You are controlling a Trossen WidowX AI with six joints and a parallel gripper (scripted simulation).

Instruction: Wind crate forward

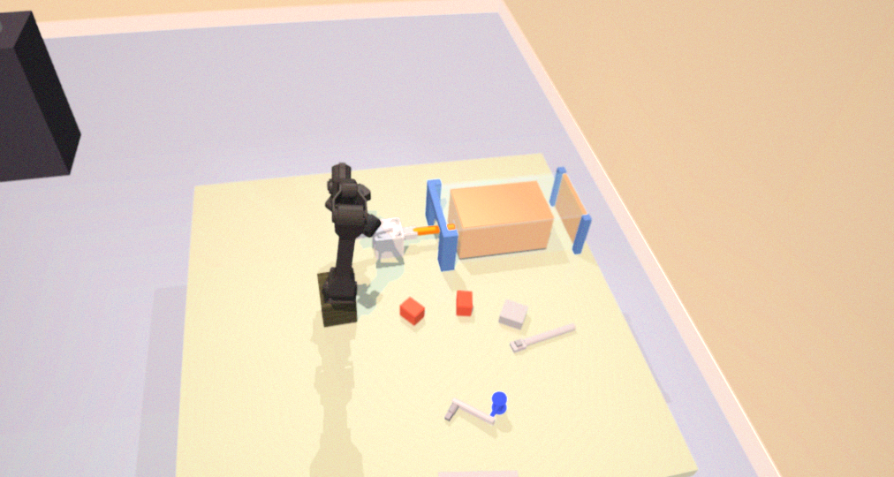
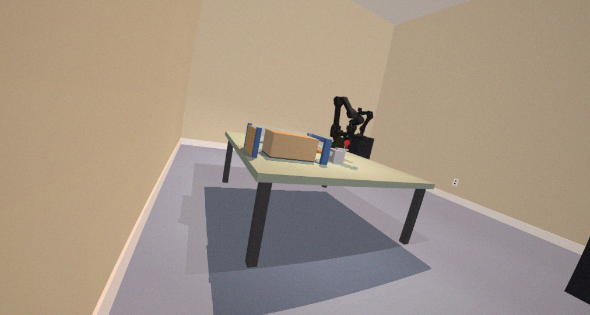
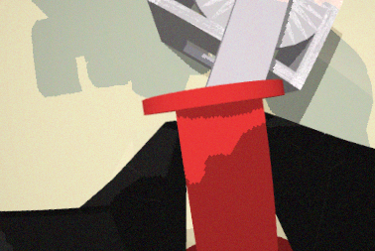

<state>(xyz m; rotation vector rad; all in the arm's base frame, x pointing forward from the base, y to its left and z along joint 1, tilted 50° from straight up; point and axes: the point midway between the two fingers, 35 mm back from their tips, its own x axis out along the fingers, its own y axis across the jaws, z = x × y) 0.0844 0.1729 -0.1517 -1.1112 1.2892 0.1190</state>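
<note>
Now: the blue steel frame 24 cm ahead of my gripper tip, 1 cm to the left of it and 3 cm below it. From my gripper tip the other things lie so: winch: 7 cm ahead, 10 cm below; red spool grip: 1 cm behind, 1 cm to the right; red-knobbed handle: 2 cm ahead, 3 cm below.
</note>
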